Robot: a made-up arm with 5 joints.
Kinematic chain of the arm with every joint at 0, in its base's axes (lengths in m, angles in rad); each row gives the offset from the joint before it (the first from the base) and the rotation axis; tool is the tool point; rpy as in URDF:
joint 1: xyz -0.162 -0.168 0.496 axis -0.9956 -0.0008 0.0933
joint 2: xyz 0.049 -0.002 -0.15 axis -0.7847 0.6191 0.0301
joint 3: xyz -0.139 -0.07 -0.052 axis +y
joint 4: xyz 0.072 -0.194 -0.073 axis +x
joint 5: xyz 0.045 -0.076 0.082 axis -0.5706 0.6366 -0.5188
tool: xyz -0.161 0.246 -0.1 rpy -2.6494 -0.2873 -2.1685
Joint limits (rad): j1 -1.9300..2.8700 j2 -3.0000..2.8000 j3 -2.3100..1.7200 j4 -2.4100..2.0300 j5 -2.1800..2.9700
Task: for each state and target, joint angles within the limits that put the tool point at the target. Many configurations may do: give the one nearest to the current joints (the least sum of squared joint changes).
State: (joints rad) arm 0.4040 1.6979 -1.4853 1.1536 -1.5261
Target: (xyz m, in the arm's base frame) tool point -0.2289 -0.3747 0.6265
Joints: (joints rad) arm 0.4455 1.1586 -1.7783 1.5935 -1.4388
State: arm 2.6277 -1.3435 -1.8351 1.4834 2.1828
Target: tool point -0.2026 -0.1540 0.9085
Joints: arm 2.8700 -0.5512 -2.0228 2.0300 2.0418
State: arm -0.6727 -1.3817 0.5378 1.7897 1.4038
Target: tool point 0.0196 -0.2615 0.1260
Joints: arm 0.1699 -1.8485 0.9834 2.0300 1.0868
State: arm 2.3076 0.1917 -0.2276 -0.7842 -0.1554
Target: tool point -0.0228 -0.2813 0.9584
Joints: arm 2.5786 -0.2656 -0.5674 -1.1775 0.0578
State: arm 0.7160 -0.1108 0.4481 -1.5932 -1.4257
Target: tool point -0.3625 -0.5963 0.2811
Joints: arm 0.5525 -0.1351 0.1944 -1.3537 -1.3451
